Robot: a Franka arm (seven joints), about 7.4 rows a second.
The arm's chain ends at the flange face. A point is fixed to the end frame.
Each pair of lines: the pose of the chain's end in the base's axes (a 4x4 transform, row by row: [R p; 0 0 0 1], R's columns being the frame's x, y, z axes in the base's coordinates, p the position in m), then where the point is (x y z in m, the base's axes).
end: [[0.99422 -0.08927 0.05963 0.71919], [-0.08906 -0.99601 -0.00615 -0.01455], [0.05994 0.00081 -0.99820 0.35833], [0 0 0 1]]
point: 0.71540 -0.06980 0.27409
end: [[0.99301 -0.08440 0.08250 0.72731], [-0.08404 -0.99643 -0.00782 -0.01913], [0.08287 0.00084 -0.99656 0.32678], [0 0 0 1]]
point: 0.72572 -0.07456 0.24259
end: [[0.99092 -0.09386 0.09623 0.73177], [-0.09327 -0.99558 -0.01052 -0.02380], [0.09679 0.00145 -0.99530 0.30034], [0 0 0 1]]
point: 0.73082 -0.07938 0.21624
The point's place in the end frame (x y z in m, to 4 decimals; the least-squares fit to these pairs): -0.0039 0.0553 0.0842
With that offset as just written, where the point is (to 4 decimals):
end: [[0.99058 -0.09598 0.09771 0.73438], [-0.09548 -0.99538 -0.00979 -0.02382], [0.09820 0.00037 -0.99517 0.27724], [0 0 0 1]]
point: 0.7334 -0.0793 0.1931
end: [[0.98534 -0.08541 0.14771 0.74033], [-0.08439 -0.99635 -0.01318 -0.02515], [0.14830 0.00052 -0.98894 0.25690], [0 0 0 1]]
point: 0.7442 -0.0810 0.1731
